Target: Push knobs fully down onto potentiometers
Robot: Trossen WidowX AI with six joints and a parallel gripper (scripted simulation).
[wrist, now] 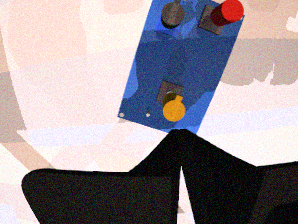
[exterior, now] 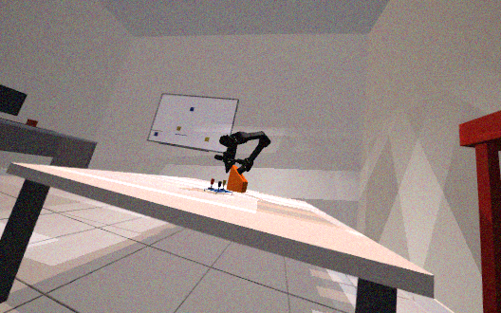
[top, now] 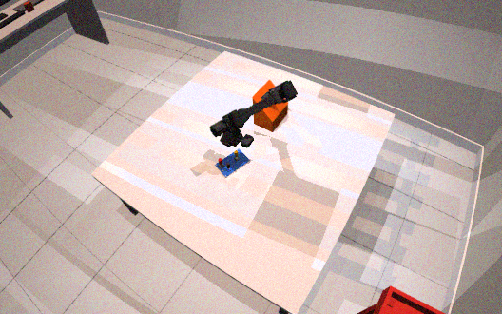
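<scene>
Right now my gripper tip is 6 cm above the yellow knob.
</scene>
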